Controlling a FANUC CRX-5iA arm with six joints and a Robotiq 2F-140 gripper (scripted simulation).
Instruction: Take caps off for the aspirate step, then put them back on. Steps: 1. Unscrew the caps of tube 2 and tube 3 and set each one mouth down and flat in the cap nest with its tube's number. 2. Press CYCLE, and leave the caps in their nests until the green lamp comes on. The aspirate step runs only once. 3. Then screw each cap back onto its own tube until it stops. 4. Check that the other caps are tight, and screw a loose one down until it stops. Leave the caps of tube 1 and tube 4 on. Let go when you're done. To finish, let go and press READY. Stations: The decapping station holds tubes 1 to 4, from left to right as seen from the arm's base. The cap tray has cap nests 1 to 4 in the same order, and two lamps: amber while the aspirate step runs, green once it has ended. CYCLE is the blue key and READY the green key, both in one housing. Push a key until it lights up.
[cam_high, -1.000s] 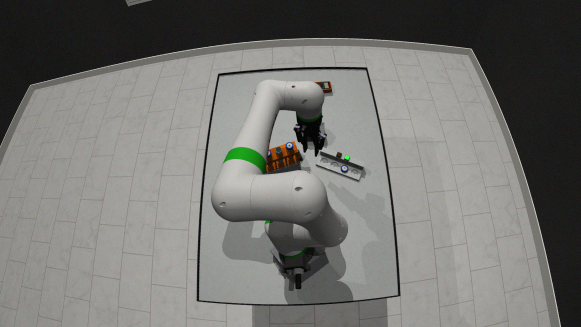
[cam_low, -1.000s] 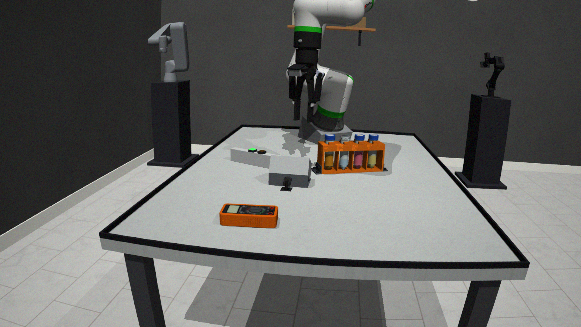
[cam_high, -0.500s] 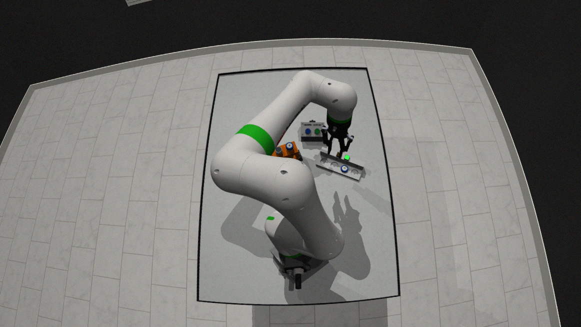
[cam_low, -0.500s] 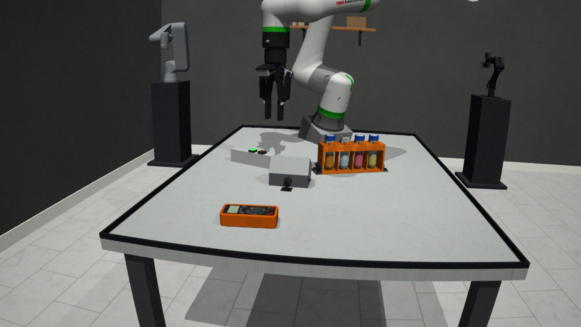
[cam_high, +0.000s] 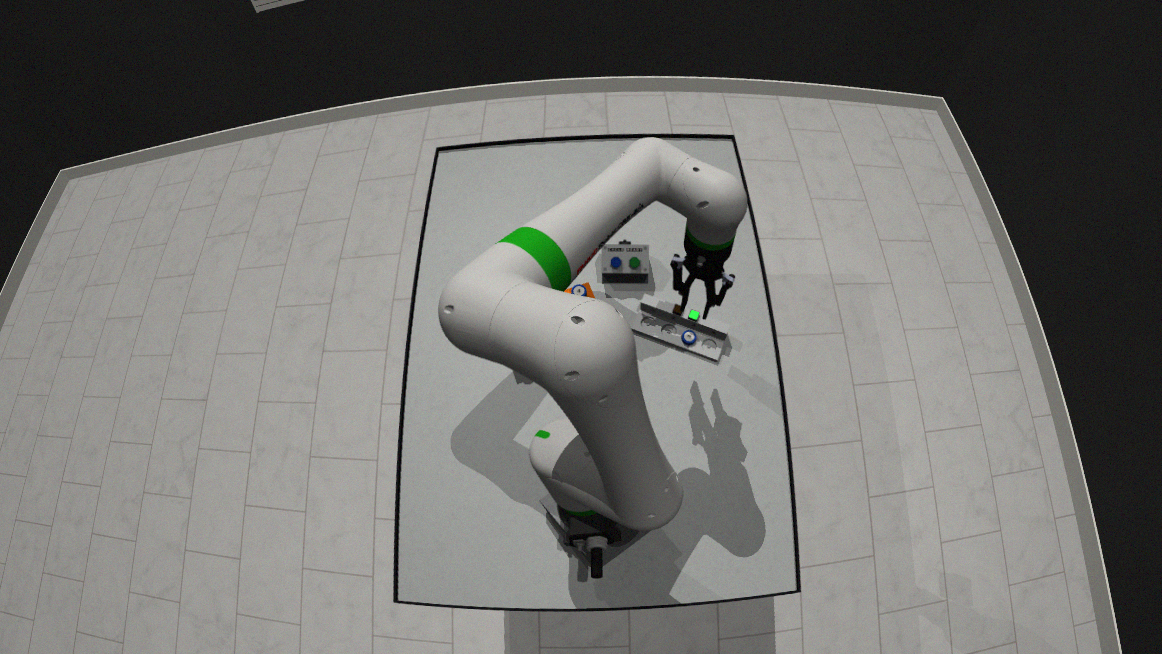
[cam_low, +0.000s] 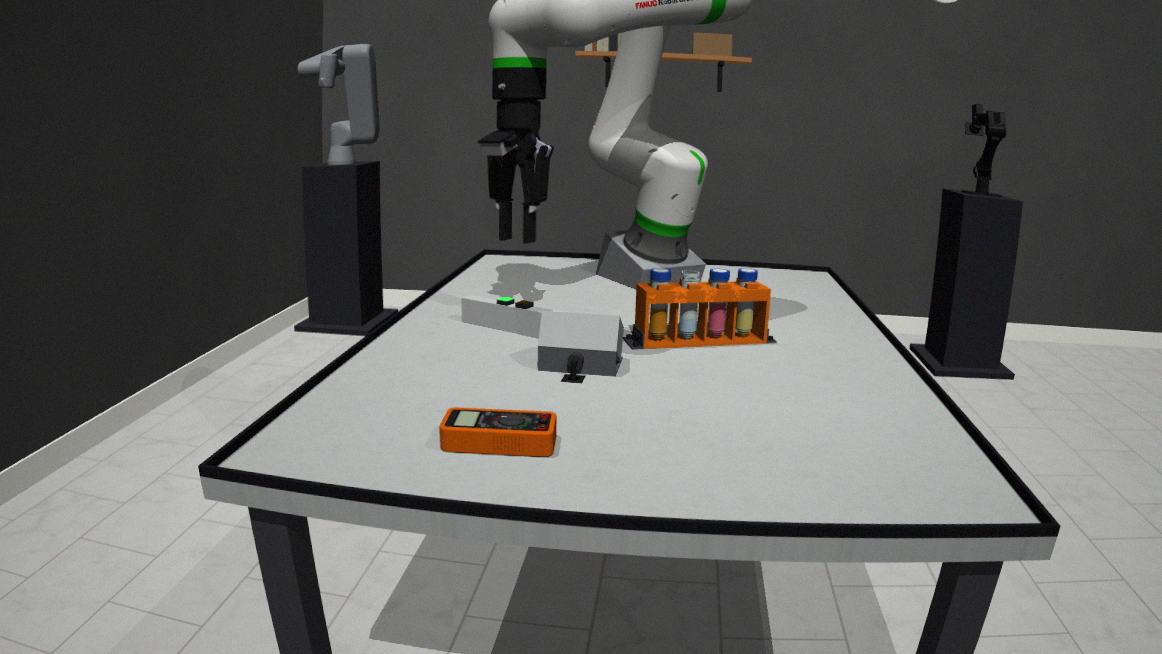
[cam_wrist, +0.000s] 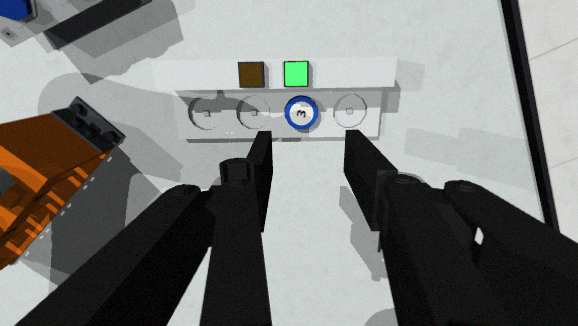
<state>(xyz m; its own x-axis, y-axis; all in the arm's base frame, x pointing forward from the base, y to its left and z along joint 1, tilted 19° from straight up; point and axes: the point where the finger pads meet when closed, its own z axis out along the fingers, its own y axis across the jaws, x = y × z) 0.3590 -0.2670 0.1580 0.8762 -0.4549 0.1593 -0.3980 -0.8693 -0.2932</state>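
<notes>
My gripper is now 170 mm above the cap 3. Round my hand: green key (180 mm ahead, 120 mm to the left, 110 mm below); then blue key (180 mm ahead, 170 mm to the left, 110 mm below); then cap 4 (70 mm ahead, 250 mm to the left, 60 mm below).
</notes>
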